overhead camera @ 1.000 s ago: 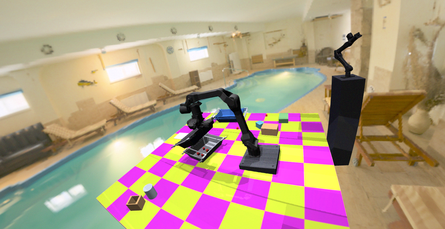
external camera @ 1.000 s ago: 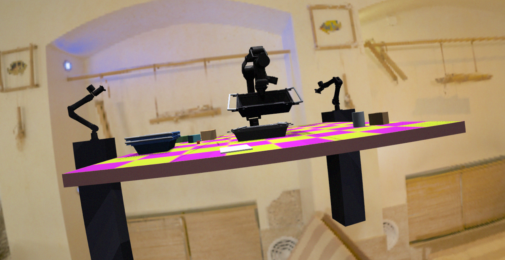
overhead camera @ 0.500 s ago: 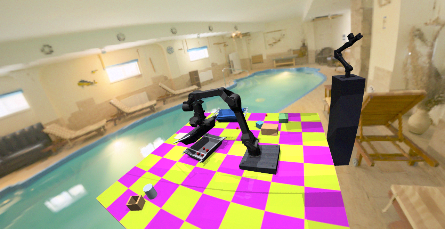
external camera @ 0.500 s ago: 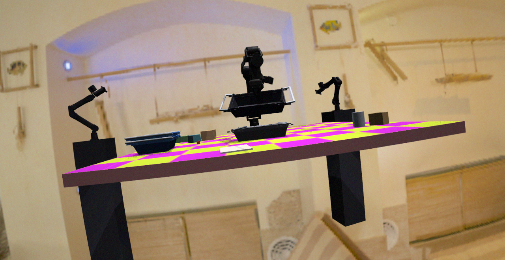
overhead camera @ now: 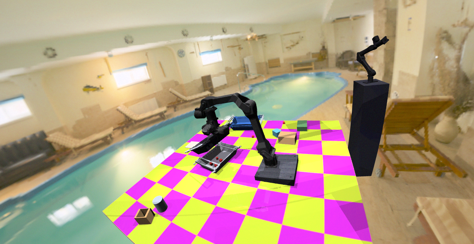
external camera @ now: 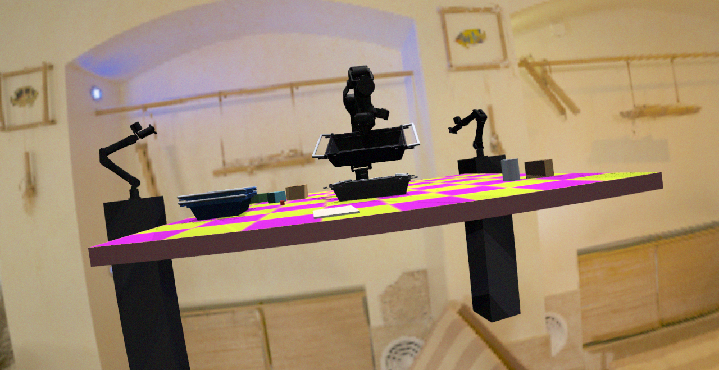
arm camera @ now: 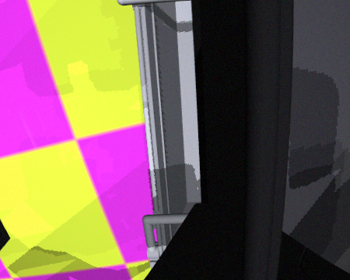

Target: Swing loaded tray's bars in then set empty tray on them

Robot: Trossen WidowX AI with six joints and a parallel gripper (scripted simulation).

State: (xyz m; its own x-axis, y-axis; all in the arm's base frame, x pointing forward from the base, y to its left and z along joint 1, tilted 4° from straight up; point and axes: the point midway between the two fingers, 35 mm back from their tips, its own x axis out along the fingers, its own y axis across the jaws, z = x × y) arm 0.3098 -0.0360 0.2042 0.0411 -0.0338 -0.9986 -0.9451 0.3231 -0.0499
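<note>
Right now my gripper tip is 70 mm short of the dark tray and 30 mm to the left of it. Round my gripper tip: grey cylinder (410 mm to the left, 210 mm ahead, 150 mm below); then teal cube (340 mm to the right, 330 mm behind, 160 mm below); then white plate (370 mm ahead, 200 mm to the right, 180 mm below).
</note>
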